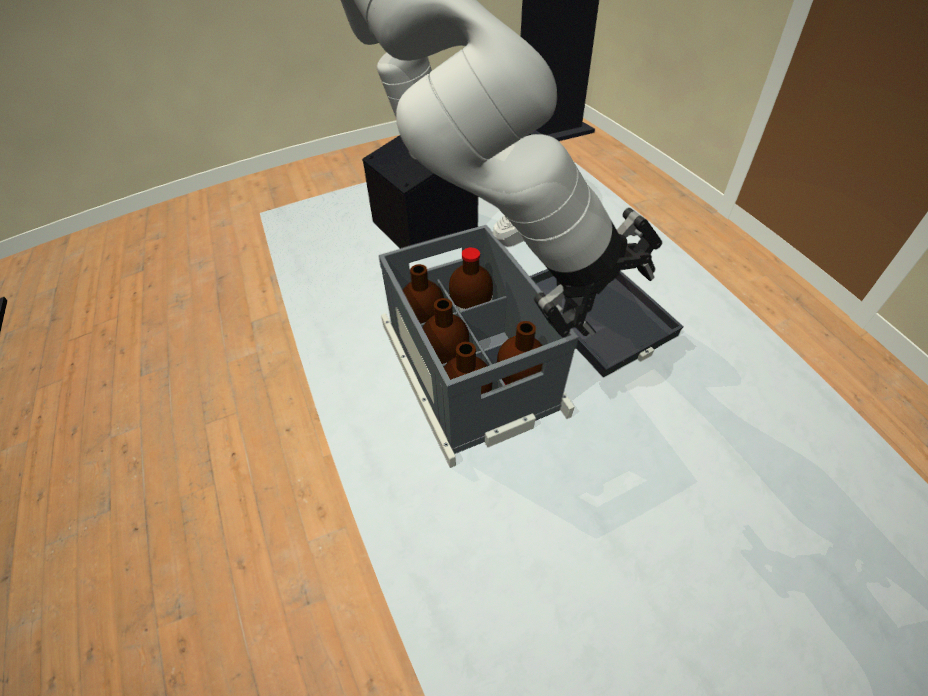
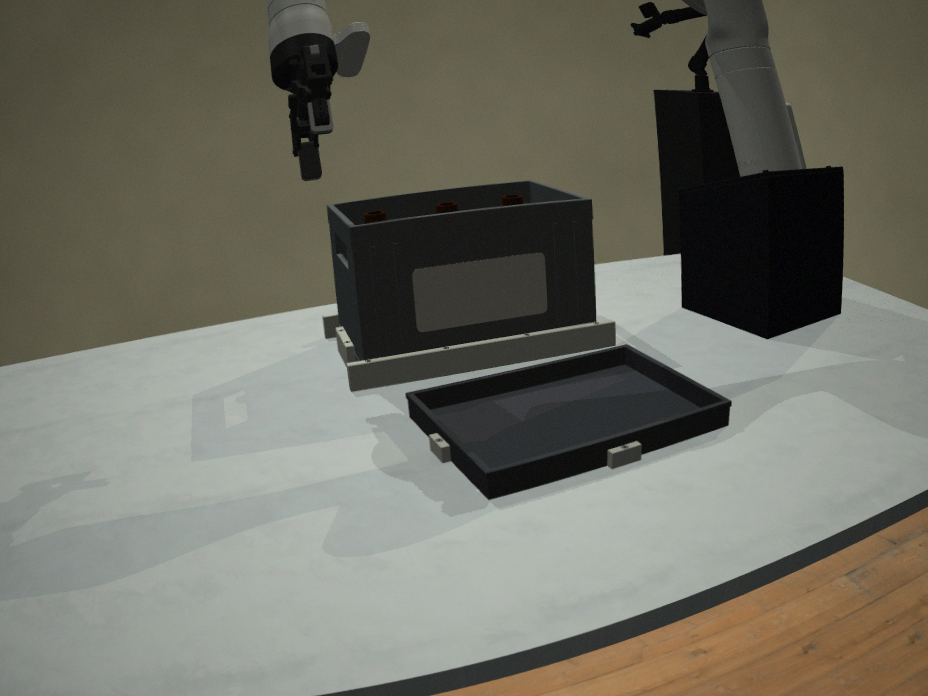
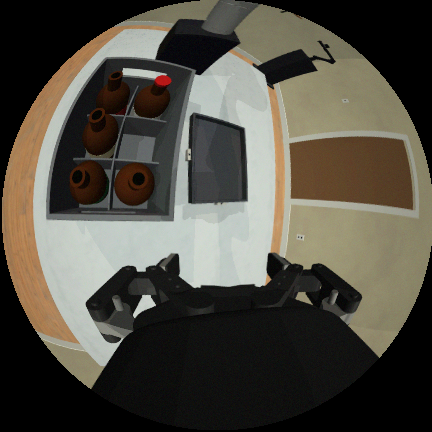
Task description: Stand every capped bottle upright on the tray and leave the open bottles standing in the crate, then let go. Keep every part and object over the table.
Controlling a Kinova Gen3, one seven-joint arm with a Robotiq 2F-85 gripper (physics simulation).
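Seen in the pictures: gripper, fingertip midpoint: (image 1: 618, 302) (image 2: 317, 156) (image 3: 223, 263); arm's base at its link origin: (image 2: 771, 174) (image 3: 216, 28).
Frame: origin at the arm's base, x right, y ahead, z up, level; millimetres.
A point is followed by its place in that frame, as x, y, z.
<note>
A brown bottle with a red cap (image 1: 470, 286) @(103, 334, -77) (image 3: 151, 102) @(92, 336, -75) stands in a corner compartment of the grey crate (image 1: 517, 410) @(141, 533, -143) (image 2: 479, 239) @(49, 404, -53) (image 3: 175, 150) @(57, 449, -20), at the end near the robot base. Four open brown bottles (image 1: 445, 334) @(189, 409, -71) (image 1: 422, 301) @(186, 327, -75) (image 1: 520, 353) @(117, 495, -68) (image 3: 100, 136) @(171, 409, -71) (image 3: 89, 183) @(181, 483, -67) (image 3: 134, 185) @(109, 494, -32) stand in other compartments; the middle compartment on the tray side holds no bottle. The dark tray (image 1: 637, 322) @(-180, 465, -190) (image 2: 584, 419) @(-148, 392, -190) (image 3: 220, 165) @(-144, 422, -190) lies beside the crate and holds no bottle. My gripper (image 1: 607, 301) @(45, 574, 63) (image 2: 310, 168) @(45, 574, 63) (image 3: 223, 263) @(45, 574, 63) is open and empty, above the height of the crate rim.
Pale blocks (image 1: 509, 430) @(159, 543, -169) (image 2: 479, 353) @(38, 418, -176) line the crate's base, and small pale blocks (image 1: 646, 353) @(-133, 534, -180) (image 2: 624, 454) @(-241, 405, -185) touch the tray. The black base block (image 1: 442, 202) @(21, 82, -84) (image 2: 760, 254) @(-53, 75, -90) (image 3: 192, 45) @(33, 84, -64) stands beyond the crate. A black pillar (image 1: 558, 67) (image 2: 693, 179) stands farther back.
</note>
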